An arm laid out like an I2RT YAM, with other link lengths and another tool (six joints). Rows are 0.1 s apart.
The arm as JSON. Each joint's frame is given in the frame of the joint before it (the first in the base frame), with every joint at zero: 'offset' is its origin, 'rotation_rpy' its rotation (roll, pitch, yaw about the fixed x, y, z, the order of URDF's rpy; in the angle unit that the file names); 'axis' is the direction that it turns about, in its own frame. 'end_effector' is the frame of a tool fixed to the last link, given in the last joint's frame.
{
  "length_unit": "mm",
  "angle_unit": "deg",
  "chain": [
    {
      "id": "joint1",
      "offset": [
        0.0,
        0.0,
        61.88
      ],
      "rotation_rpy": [
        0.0,
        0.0,
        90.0
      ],
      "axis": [
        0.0,
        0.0,
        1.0
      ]
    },
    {
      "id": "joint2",
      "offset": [
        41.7,
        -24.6,
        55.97
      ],
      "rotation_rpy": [
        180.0,
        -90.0,
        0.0
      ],
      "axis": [
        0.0,
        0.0,
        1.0
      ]
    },
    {
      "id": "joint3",
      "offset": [
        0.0,
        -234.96,
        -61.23
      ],
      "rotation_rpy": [
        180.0,
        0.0,
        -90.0
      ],
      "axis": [
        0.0,
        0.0,
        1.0
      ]
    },
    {
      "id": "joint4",
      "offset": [
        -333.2,
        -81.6,
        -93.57
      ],
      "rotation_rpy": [
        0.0,
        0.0,
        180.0
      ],
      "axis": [
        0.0,
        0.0,
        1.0
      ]
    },
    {
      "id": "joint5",
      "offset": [
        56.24,
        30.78,
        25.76
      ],
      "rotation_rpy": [
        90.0,
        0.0,
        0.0
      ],
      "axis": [
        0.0,
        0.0,
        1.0
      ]
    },
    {
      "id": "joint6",
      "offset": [
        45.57,
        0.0,
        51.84
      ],
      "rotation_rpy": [
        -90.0,
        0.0,
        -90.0
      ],
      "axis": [
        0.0,
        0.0,
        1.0
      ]
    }
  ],
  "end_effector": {
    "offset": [
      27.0,
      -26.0,
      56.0
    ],
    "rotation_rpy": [
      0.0,
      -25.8,
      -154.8
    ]
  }
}
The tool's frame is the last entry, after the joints.
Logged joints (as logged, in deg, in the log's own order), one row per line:
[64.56 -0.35 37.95 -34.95 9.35 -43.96]
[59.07 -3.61 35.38 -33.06 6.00 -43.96]
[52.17 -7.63 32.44 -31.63 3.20 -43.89]
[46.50 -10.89 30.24 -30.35 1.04 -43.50]
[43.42 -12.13 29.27 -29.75 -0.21 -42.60]
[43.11 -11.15 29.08 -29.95 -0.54 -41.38]
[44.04 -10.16 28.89 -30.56 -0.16 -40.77]
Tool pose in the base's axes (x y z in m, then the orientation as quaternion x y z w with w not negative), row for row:
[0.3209 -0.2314 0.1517 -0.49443 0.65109 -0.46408 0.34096]
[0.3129 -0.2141 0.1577 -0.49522 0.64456 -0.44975 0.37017]
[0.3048 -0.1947 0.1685 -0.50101 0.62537 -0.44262 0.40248]
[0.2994 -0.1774 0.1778 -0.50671 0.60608 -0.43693 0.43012]
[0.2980 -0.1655 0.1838 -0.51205 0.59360 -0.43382 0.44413]
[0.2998 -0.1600 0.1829 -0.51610 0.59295 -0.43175 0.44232]
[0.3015 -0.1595 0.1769 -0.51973 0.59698 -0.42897 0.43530]
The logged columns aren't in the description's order. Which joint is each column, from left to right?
Columns, left to right: joint2, joint5, joint3, joint6, joint4, joint1.
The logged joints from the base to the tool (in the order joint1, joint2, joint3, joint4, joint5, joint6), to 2 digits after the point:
[-43.96 64.56 37.95 9.35 -0.35 -34.95]
[-43.96 59.07 35.38 6.00 -3.61 -33.06]
[-43.89 52.17 32.44 3.20 -7.63 -31.63]
[-43.50 46.50 30.24 1.04 -10.89 -30.35]
[-42.60 43.42 29.27 -0.21 -12.13 -29.75]
[-41.38 43.11 29.08 -0.54 -11.15 -29.95]
[-40.77 44.04 28.89 -0.16 -10.16 -30.56]

